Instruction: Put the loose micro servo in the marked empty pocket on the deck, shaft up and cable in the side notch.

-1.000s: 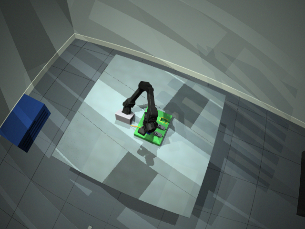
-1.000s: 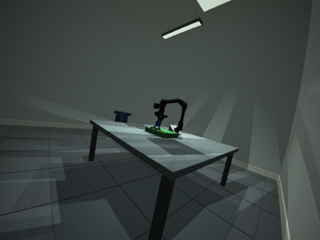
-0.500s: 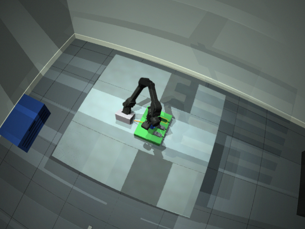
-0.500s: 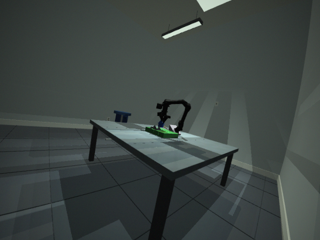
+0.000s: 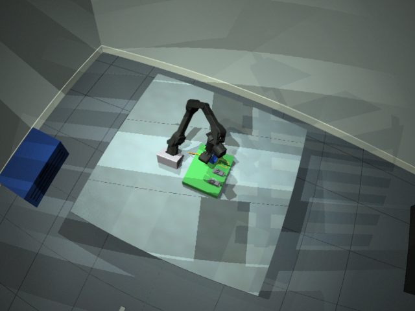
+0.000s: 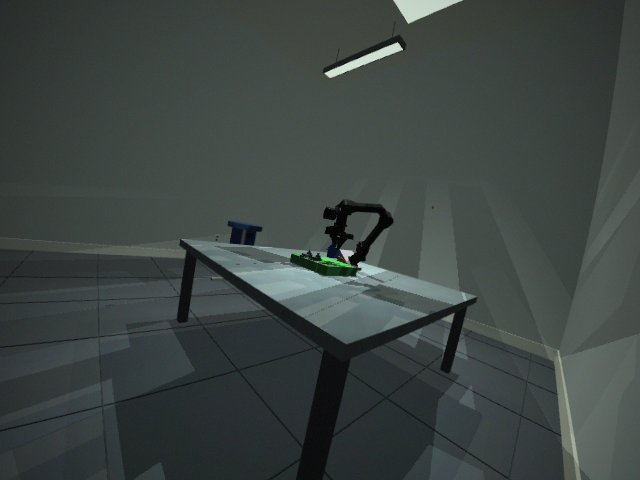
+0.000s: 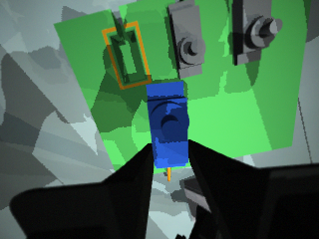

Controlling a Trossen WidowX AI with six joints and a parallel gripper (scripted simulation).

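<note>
My gripper tip is 10 mm past the green deck, 50 mm to the left of it and 100 mm above it.
</note>
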